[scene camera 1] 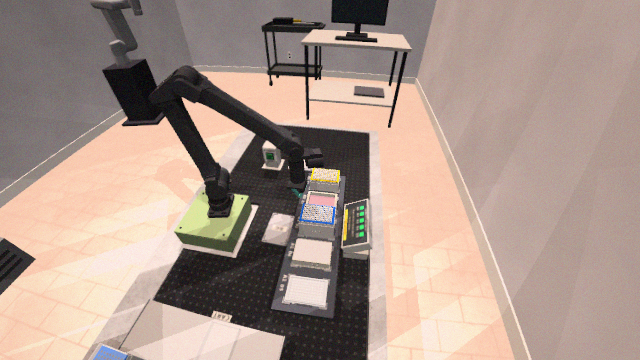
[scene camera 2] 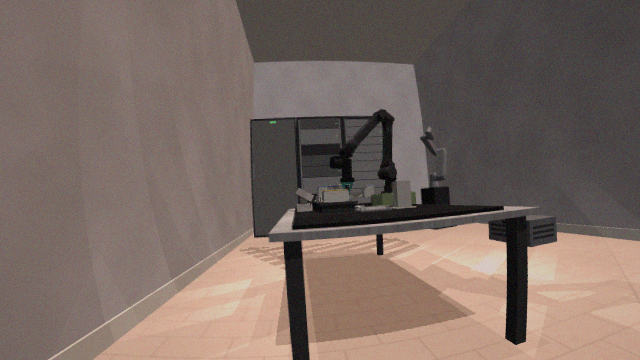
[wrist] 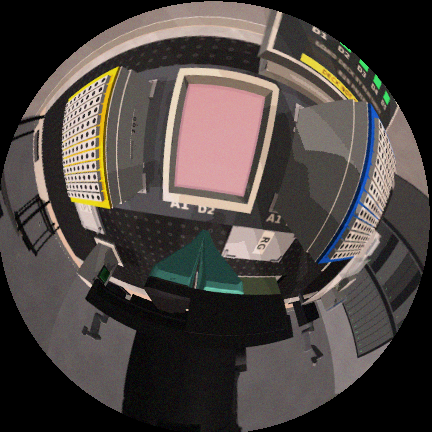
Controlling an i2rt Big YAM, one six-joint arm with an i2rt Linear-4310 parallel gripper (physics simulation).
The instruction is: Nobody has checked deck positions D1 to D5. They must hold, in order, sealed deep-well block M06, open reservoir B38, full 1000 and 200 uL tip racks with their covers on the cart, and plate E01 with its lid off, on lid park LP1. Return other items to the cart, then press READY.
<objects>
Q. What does my gripper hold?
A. Nothing.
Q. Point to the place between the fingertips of my gripper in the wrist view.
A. At 203,234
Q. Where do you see a lid marked RG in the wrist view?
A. At 242,242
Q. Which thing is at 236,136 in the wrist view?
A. A pink trough.
</objects>
